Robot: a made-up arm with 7 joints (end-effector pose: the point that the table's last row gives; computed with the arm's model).
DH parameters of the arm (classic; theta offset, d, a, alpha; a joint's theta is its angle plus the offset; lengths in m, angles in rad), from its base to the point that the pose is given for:
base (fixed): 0 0 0 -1.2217
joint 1: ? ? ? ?
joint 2: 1.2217 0 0 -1.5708
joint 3: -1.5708 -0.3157 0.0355 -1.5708
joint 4: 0 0 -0.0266 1.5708
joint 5: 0 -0.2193 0 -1.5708
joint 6: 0 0 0 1.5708
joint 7: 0 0 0 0
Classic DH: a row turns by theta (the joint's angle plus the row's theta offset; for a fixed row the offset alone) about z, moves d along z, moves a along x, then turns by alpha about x.
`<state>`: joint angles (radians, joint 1 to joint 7).
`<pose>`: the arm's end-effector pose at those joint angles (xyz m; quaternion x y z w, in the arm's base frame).
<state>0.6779 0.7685 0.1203 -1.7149 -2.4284 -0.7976 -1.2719</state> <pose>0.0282 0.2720 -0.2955 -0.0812 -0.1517 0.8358 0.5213</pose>
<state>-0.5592 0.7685 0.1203 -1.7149 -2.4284 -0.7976 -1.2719</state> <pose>0.3595 0.1776 -0.0362 -0.5516 -0.3915 0.5334 0.5078</pose>
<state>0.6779 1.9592 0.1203 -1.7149 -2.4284 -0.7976 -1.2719</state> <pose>0.2252 0.3336 -0.0128 0.2109 -0.4012 0.4633 0.7616</pose>
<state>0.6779 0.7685 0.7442 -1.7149 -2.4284 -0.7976 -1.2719</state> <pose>0.0134 0.3650 -0.1695 -0.1215 -0.4047 0.8379 0.3455</pose>
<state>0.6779 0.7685 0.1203 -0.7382 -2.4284 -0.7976 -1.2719</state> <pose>-0.1526 0.3599 -0.3460 0.2975 -0.0468 0.9196 0.2522</pose>
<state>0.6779 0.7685 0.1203 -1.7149 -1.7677 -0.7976 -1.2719</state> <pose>0.0282 0.2720 -0.2955 -0.2609 0.0477 0.9011 0.3430</pose>
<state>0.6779 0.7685 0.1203 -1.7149 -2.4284 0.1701 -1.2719</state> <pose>0.0282 0.2720 -0.2955 -0.4181 -0.4345 0.6613 0.4462</pose>
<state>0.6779 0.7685 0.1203 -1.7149 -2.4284 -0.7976 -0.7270</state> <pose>0.0282 0.2720 -0.2955 -0.1190 -0.1243 0.9453 0.2772</pose>
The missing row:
joint 1: 1.5708 0 0 1.5708
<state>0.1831 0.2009 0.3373 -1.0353 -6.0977 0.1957 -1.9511</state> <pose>0.1123 0.1679 -0.4543 0.3637 -0.0859 -0.6358 0.6754</pose>
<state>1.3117 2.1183 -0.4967 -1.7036 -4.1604 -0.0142 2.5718</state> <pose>0.0016 0.3906 -0.1055 0.1317 -0.1451 0.9780 0.0713</pose>
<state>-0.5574 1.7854 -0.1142 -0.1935 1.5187 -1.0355 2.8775</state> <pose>0.0846 0.5117 0.1449 0.7379 0.6496 -0.0236 0.1816</pose>
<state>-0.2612 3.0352 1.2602 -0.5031 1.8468 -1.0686 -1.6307</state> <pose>-0.0987 -0.0535 0.5219 -0.5238 0.6333 -0.2915 0.4894</pose>
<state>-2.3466 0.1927 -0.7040 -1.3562 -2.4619 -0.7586 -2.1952</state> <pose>0.1260 -0.3349 0.2870 -0.3585 -0.6888 -0.4540 0.4369</pose>
